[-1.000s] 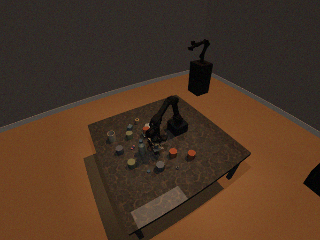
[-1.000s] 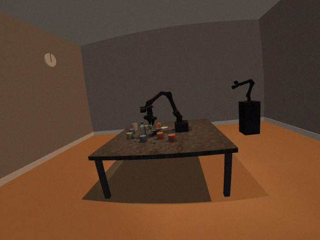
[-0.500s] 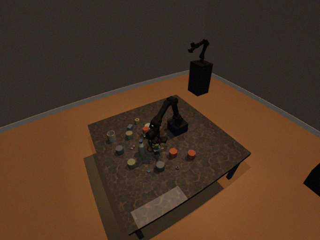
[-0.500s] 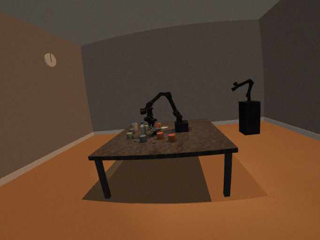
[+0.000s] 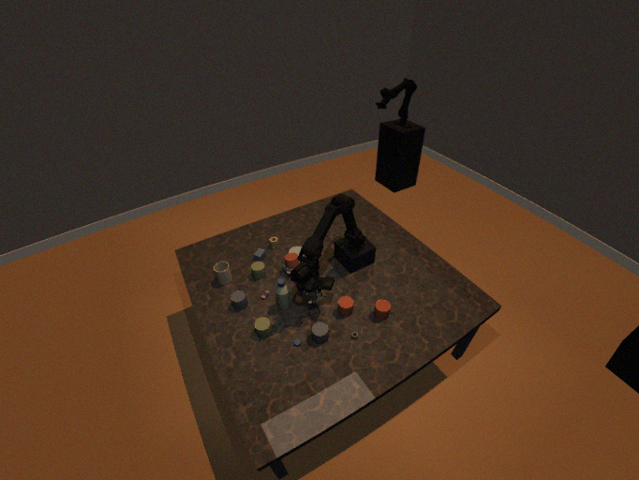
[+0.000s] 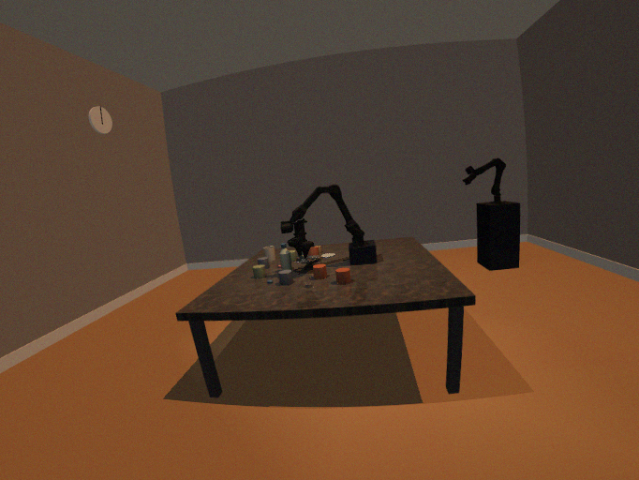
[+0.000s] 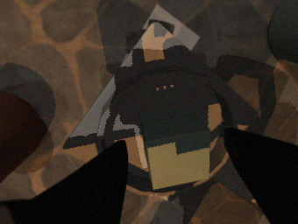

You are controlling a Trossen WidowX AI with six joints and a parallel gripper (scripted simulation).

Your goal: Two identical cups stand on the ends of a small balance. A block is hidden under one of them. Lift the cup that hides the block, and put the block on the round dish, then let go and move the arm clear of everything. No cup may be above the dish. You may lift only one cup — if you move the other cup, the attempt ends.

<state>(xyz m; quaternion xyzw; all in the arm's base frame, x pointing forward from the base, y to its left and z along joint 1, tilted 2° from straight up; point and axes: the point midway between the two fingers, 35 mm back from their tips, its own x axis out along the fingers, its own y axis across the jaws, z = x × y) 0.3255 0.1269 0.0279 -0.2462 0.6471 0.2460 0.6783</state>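
Now: the round blue-grey dish 37 cm to the right of my gripper tip, 11 cm behind it and 9 cm below it. From my gripper tip the other things lie so: white mug (38 cm to the right, 32 cm ahead, 5 cm below); then balance beam (12 cm to the right, 5 cm below, 1 cm behind); then bottle (12 cm ahead, 7 cm to the right, 2 cm above).
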